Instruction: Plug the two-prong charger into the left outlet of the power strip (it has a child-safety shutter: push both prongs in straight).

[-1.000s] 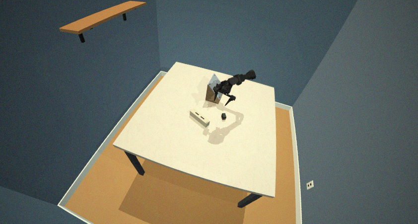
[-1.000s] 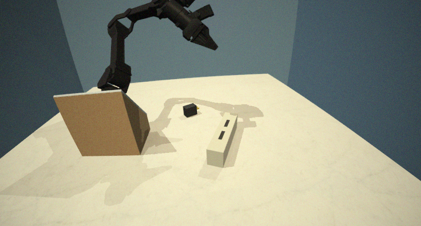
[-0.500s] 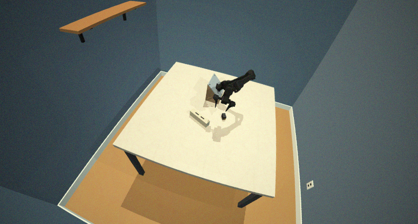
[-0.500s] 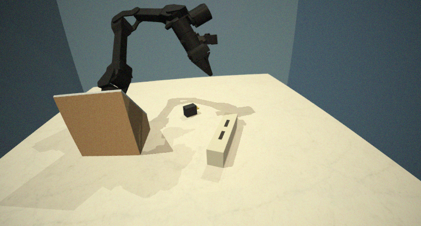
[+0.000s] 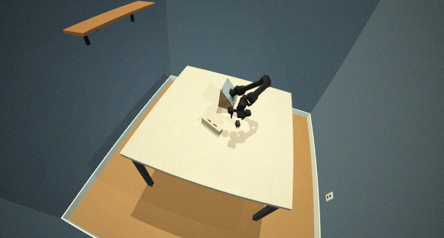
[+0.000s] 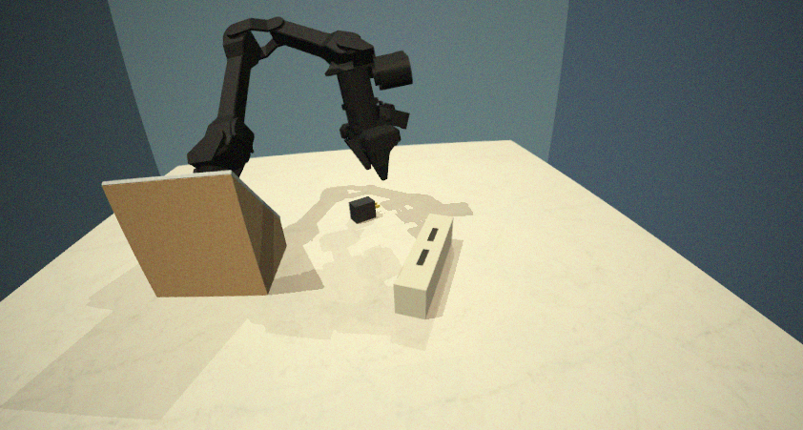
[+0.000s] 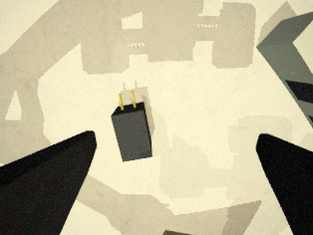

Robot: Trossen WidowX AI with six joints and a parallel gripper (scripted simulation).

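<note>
The black charger is 9 cm below my gripper tip, 3 cm to the left of it and 2 cm behind it.
</note>
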